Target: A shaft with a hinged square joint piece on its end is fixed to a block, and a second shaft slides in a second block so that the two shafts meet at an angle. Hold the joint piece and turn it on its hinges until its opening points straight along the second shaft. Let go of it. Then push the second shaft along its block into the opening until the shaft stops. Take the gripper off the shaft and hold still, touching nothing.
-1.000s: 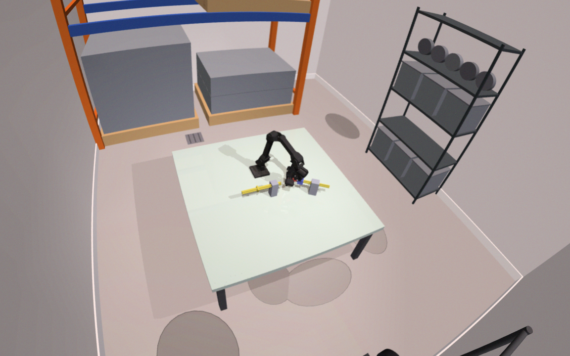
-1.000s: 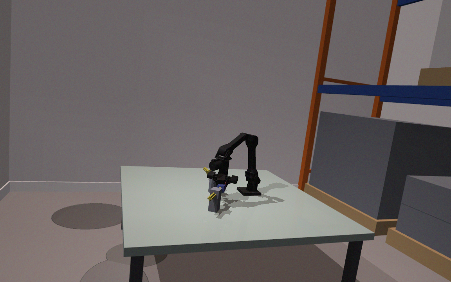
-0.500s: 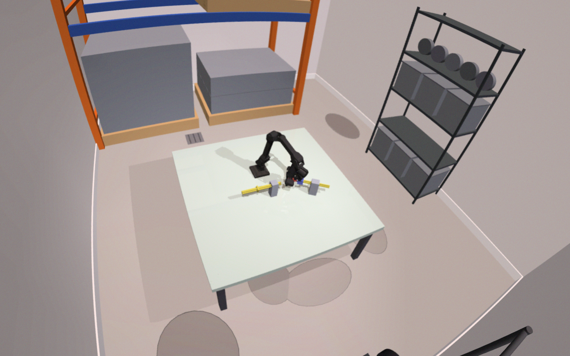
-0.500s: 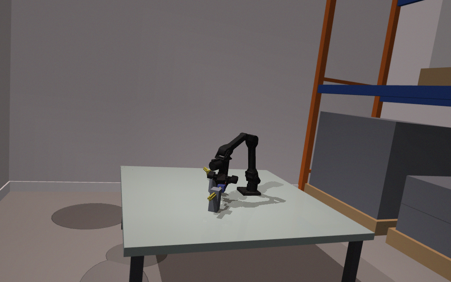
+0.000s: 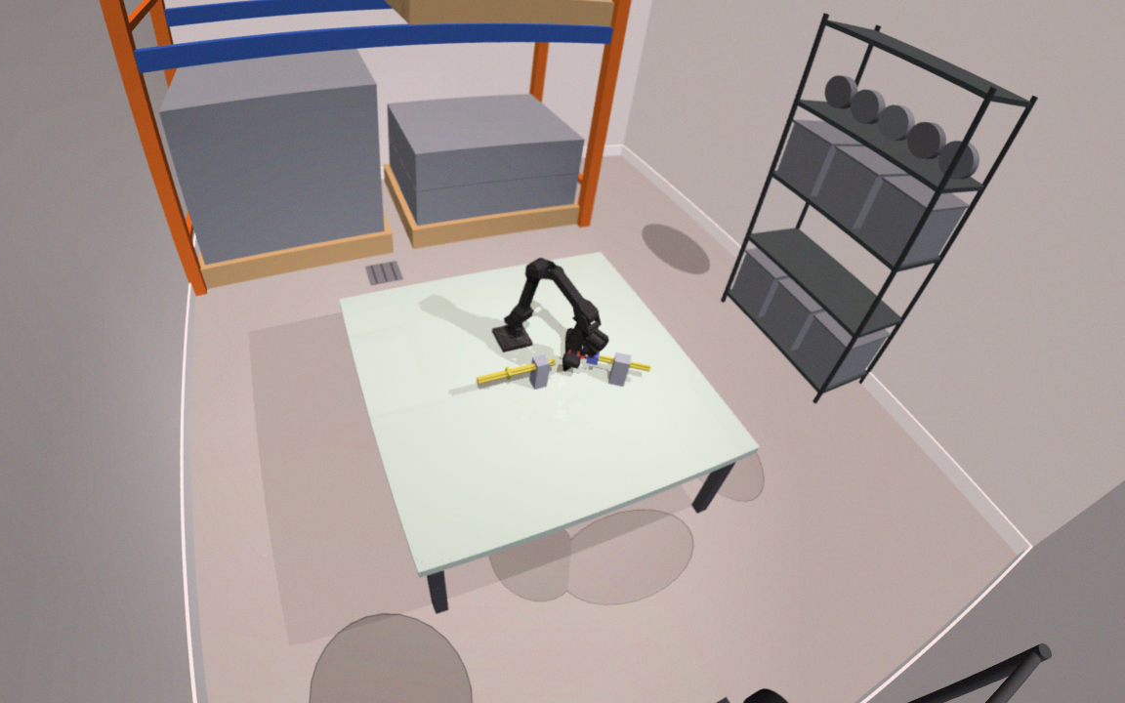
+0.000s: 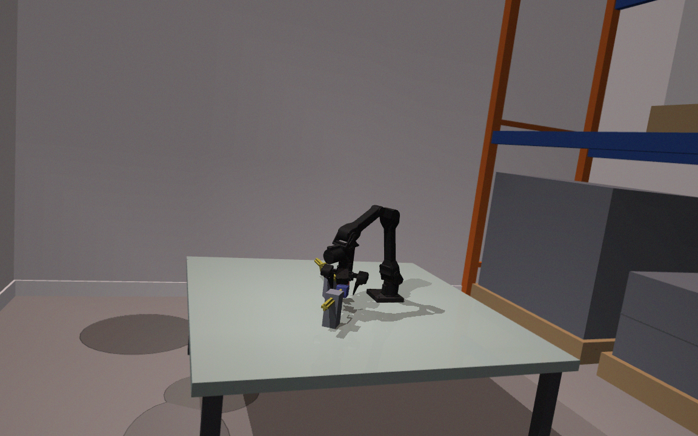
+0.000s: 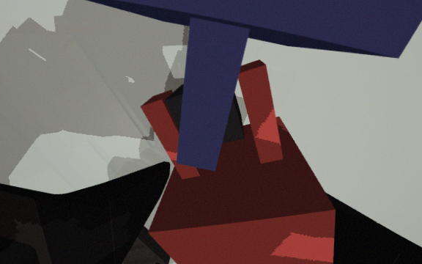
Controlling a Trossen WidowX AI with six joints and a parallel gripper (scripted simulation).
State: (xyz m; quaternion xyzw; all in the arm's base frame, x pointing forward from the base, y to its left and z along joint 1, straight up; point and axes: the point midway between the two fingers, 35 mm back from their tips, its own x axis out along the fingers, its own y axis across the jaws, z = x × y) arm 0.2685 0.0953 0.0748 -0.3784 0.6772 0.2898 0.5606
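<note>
My gripper tip is 4 cm below the red joint piece, 3 cm to the right of it and 1 cm short of it.
</note>
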